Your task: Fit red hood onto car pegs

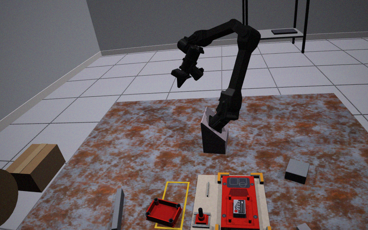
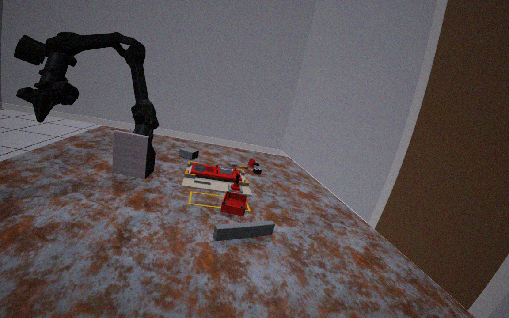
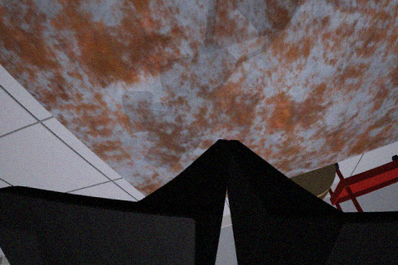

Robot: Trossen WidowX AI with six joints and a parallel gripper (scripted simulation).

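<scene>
Now: gripper tip 58 cm short of the red hood, 16 cm above it and 2 cm to the right of it. Round my gripper tip: engine block: 57 cm ahead, 26 cm to the left, 15 cm below; jig: 54 cm ahead, 24 cm to the left, 16 cm below.
</scene>
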